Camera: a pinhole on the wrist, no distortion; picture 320 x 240 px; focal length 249.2 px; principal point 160.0 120.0 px. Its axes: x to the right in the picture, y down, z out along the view. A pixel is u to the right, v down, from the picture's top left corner.
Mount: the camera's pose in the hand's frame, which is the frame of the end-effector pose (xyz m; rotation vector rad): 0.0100 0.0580 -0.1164 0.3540 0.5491 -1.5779
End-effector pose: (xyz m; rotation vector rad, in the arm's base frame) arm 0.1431 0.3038 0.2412 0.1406 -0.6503 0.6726
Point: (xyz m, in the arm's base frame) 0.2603 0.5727 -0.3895
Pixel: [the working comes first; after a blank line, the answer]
In the camera's frame: 0.1904 -0.1066 -0.5326

behind the camera
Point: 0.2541 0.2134 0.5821
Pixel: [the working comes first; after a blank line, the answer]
In the camera's frame: -0.0222 0.1675 0.4436

147.5 214.1
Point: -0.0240 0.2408 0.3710
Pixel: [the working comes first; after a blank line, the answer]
In the camera's frame: -0.1569 -0.1071 0.2729

16.8 22.2
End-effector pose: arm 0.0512 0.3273 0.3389 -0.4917 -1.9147 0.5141
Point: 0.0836 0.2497 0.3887
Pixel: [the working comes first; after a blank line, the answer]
In the camera's frame: 0.0832 -0.0350 0.1420

306.0 58.6
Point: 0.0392 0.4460 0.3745
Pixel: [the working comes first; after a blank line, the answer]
In the camera's frame: -0.0765 0.0723 0.0814

outside the picture
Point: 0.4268 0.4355 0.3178
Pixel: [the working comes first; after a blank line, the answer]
In the camera's frame: 0.0673 -0.0744 -0.2523

behind the camera
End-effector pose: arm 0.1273 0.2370 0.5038 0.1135 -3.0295 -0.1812
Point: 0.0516 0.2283 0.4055
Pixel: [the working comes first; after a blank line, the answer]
In the camera's frame: -0.0615 0.0277 0.2295

93.2 150.1
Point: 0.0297 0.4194 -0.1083
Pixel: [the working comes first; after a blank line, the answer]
In the camera's frame: -0.4499 -0.0896 0.5989

outside the picture
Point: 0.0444 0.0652 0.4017
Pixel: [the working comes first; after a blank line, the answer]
In the camera's frame: 0.0799 0.0524 0.3074

224.8 162.5
